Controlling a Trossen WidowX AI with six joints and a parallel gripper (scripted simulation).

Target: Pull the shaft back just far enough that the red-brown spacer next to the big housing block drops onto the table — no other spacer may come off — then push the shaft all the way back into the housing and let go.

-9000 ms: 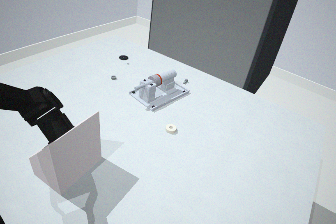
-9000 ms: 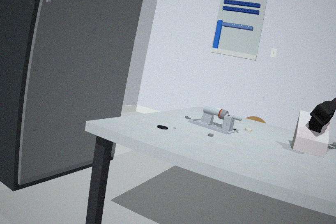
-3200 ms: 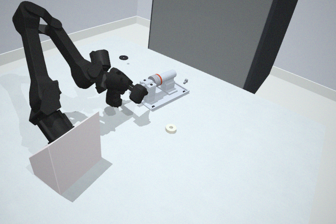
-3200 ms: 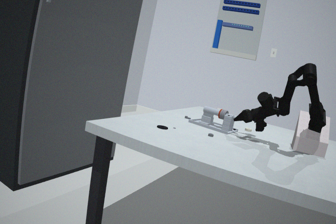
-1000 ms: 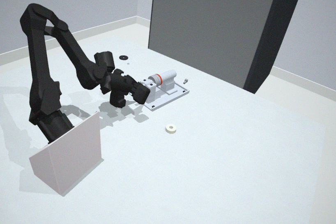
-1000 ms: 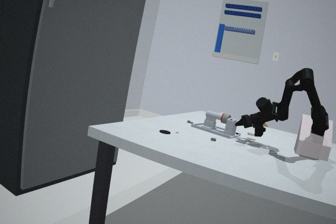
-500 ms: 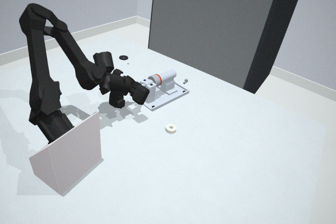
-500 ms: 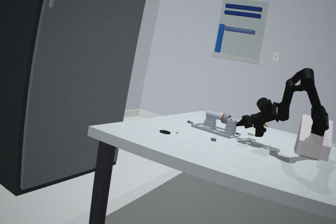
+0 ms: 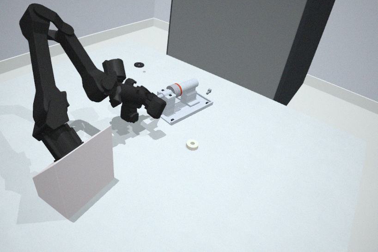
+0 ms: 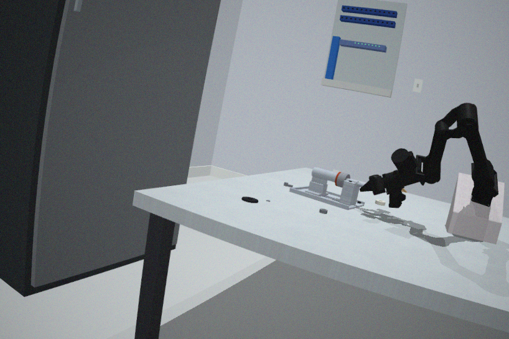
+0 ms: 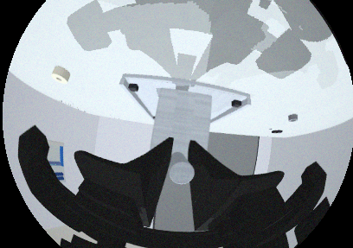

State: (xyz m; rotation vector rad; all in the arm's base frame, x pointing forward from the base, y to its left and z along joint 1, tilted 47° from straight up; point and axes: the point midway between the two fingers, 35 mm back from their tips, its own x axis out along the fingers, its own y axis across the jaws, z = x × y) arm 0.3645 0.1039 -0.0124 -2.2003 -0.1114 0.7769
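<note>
Right now the grey shaft is 30 mm ahead of my gripper tip, 20 mm above it and 10 mm to the right of it. Also, from my gripper tip: red-brown spacer: 90 mm ahead, 20 mm above, 10 mm to the right; then cream ring: 190 mm to the right, 60 mm below, 50 mm behind; then grey spacer: 60 mm ahead, 20 mm above, 10 mm to the right.
</note>
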